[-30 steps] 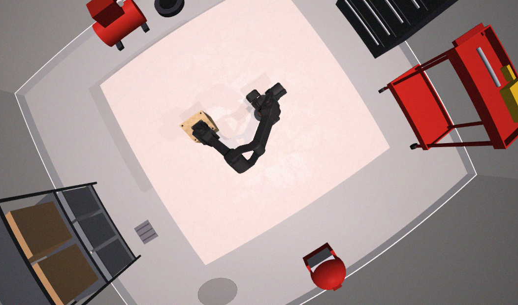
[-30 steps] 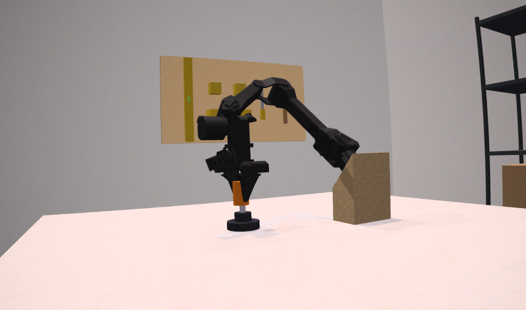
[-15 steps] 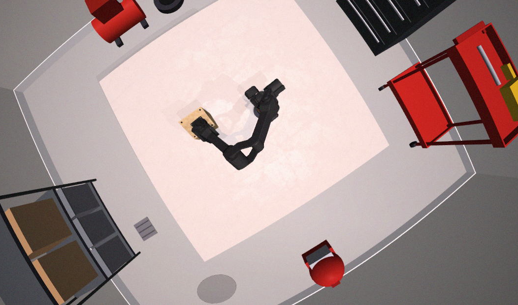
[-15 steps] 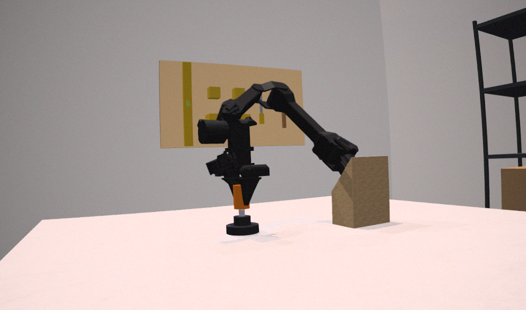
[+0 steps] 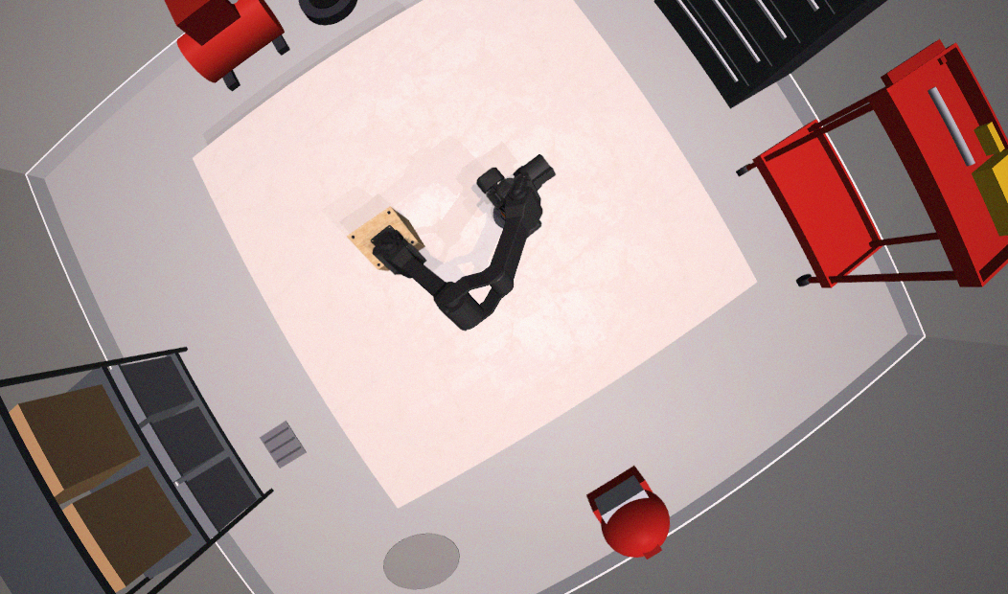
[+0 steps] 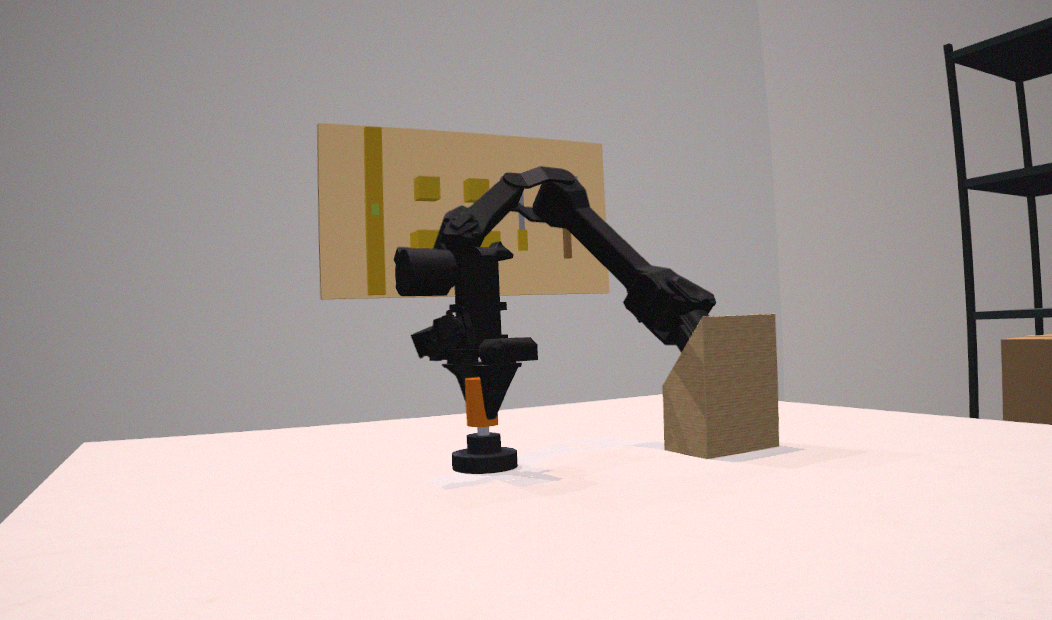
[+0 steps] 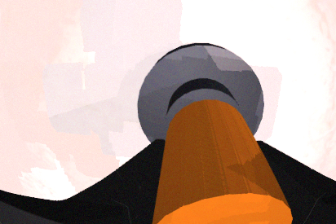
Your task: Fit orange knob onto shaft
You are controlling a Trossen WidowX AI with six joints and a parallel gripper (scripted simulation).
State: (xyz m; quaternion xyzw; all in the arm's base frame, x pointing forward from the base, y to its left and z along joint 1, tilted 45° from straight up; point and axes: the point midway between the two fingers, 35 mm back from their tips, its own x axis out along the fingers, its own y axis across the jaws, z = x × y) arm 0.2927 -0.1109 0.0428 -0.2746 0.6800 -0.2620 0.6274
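The pedestal is 3 cm below my gripper tip. From my gripper tip the other things lie so: knob (3 cm above).
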